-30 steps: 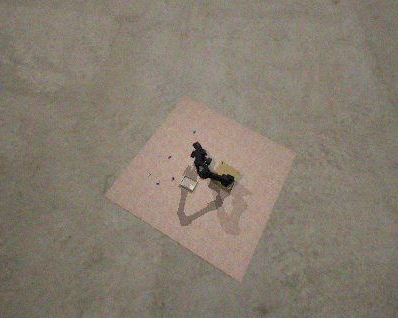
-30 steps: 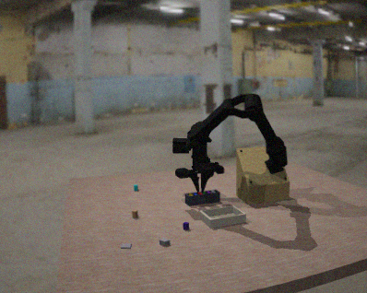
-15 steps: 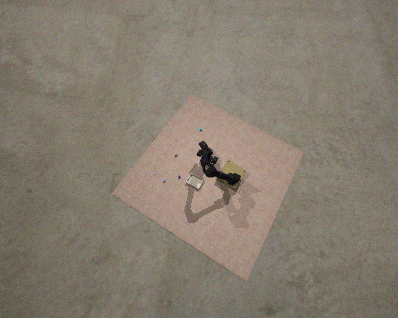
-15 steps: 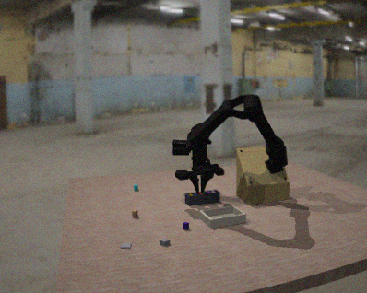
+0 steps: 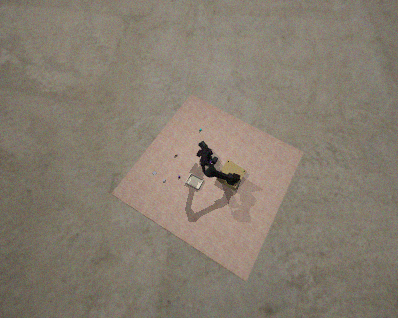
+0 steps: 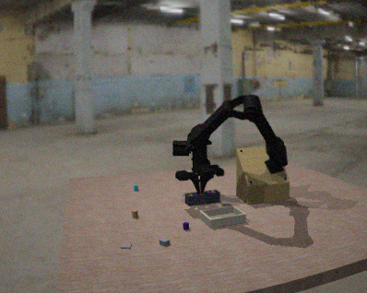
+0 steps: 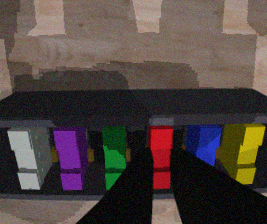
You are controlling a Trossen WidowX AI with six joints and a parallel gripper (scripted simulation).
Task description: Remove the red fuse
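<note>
Now: gripper tip 20 mm past the green fuse and 10 mm above it. Also, from my gripper tip: red fuse (10 mm below); purple fuse (40 mm behind, 10 mm below); blue fuse (20 mm ahead, 10 mm below).
</note>
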